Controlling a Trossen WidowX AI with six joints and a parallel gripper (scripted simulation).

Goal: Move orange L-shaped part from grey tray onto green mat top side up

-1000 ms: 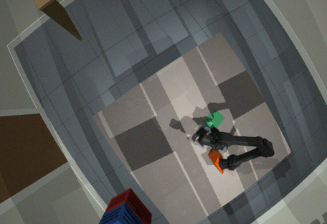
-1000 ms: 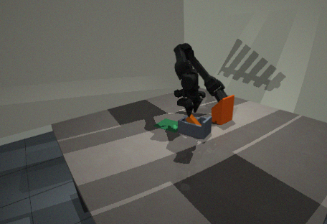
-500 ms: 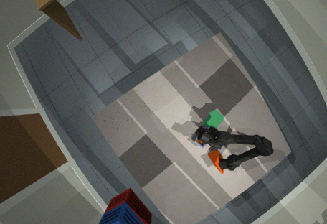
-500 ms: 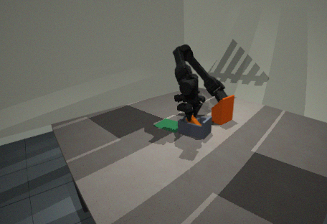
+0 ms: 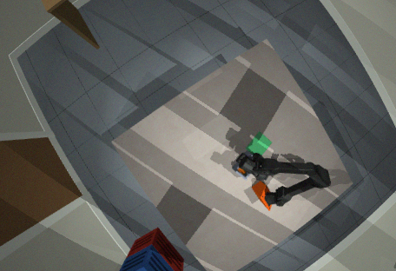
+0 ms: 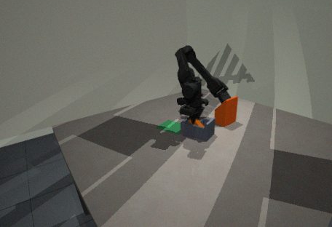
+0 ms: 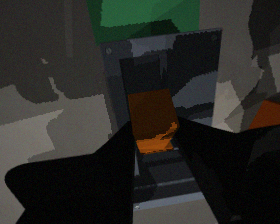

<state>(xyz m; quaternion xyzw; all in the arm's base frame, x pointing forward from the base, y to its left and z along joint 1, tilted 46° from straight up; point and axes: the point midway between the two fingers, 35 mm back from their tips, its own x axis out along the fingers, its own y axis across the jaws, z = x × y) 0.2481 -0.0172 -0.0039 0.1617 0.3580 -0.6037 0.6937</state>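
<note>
My gripper tip is now 30 mm short of the green mat, 140 mm to the left of it and 80 mm above it. Also, from my gripper tip: orange L-shaped part 30 mm behind, 30 mm to the left, 30 mm below.
</note>
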